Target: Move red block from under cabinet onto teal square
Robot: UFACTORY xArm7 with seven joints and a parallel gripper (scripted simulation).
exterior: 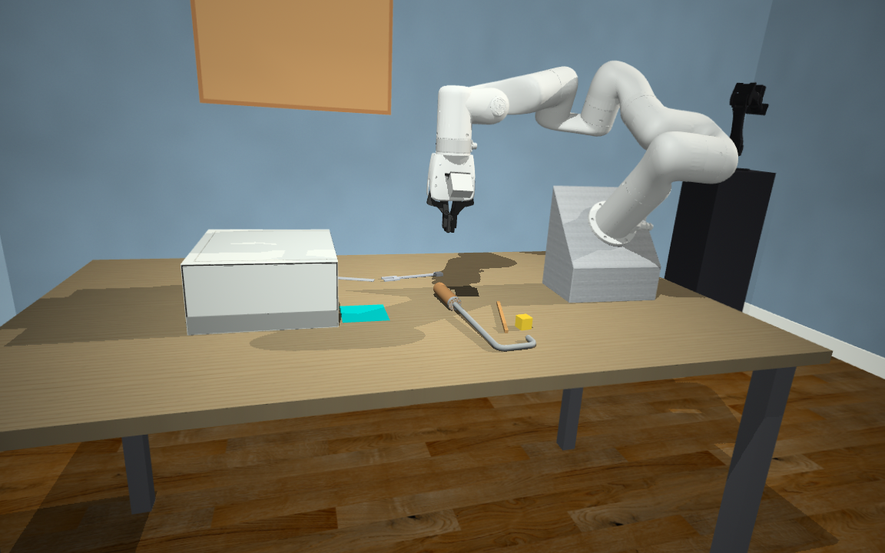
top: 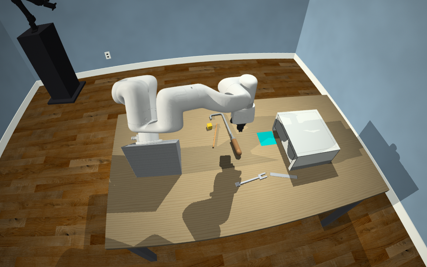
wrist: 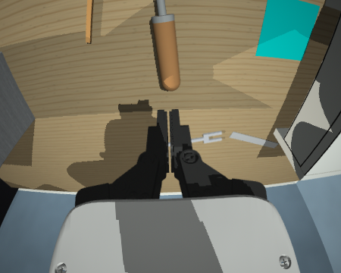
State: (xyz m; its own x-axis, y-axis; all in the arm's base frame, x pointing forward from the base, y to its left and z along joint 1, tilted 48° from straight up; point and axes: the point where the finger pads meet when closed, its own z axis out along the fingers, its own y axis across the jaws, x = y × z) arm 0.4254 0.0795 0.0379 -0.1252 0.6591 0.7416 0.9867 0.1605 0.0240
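My hand is 17 cm above the hooked tool with wooden handle, 11 cm to the right of it and 6 cm past it. Also, from my hand: grey forked tool (19 cm to the right, 18 cm below, 6 cm ahead); teal square (19 cm below, 19 cm ahead, 8 cm to the left); thin wooden stick (18 cm below, 11 cm to the left, 11 cm behind).
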